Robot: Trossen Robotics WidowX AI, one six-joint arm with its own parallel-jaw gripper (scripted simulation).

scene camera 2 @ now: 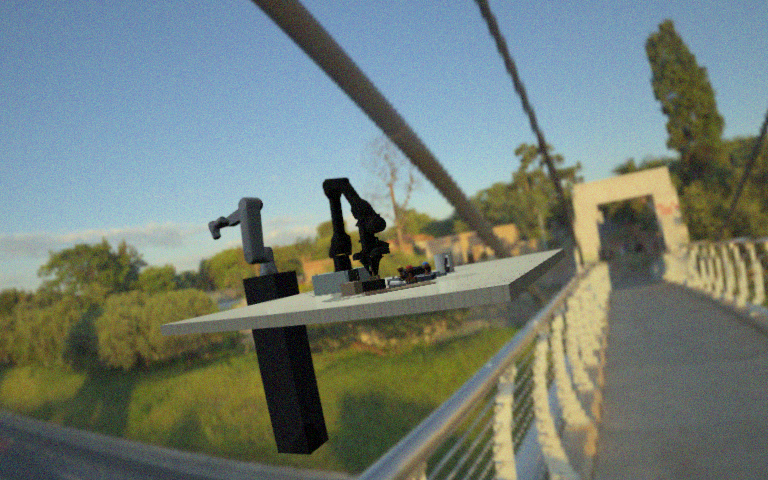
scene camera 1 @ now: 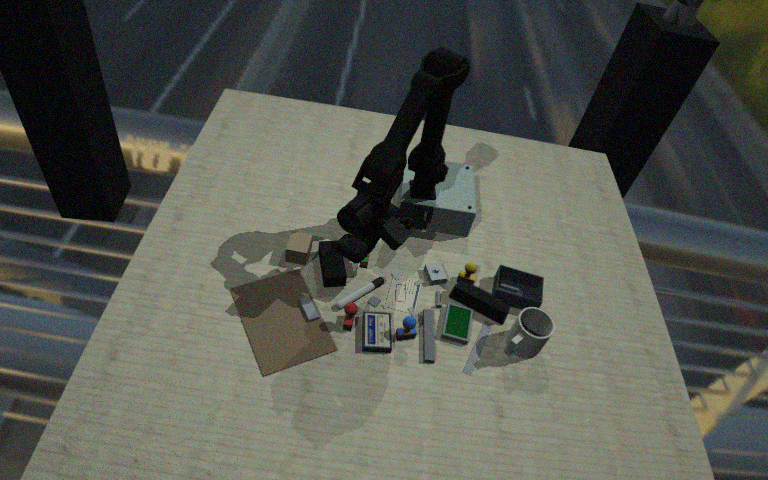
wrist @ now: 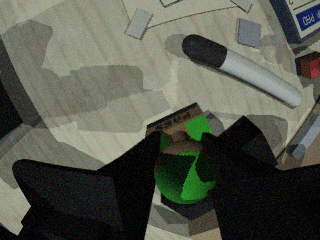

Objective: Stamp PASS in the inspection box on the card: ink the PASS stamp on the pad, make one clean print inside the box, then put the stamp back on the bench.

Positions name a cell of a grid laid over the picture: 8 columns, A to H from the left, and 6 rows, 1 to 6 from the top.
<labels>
gripper: scene camera 2 D4; scene camera 1 D4; wrist E4
</labels>
